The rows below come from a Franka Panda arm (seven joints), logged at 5 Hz.
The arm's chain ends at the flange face. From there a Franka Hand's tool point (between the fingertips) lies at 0.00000 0.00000 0.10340 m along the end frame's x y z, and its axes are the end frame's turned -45 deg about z.
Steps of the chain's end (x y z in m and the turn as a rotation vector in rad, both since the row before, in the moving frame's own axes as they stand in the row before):
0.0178 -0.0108 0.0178 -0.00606 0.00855 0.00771
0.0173 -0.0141 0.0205 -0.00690 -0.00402 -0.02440
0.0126 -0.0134 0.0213 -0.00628 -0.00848 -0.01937
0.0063 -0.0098 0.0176 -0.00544 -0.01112 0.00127
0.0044 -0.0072 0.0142 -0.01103 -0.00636 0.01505
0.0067 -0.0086 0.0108 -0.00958 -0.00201 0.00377
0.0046 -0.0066 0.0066 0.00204 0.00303 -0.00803
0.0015 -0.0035 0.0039 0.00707 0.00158 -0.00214
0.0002 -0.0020 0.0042 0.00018 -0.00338 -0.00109
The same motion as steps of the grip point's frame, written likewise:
0.0204 0.0060 0.0178 -0.01033 0.00176 0.00771
0.0214 0.0025 0.0205 -0.00204 -0.00772 -0.02440
0.0173 -0.0007 0.0213 0.00156 -0.01044 -0.01937
0.0102 -0.0029 0.0176 0.00402 -0.01171 0.00127
0.0069 -0.0016 0.0142 -0.00330 -0.01230 0.01505
0.0100 -0.0008 0.0108 -0.00535 -0.00820 0.00377
0.0083 -0.0013 0.0066 -0.00070 0.00359 -0.00803
0.0042 -0.0018 0.0039 0.00388 0.00612 -0.00214
0.0013 -0.0015 0.0042 0.00252 -0.00226 -0.00109

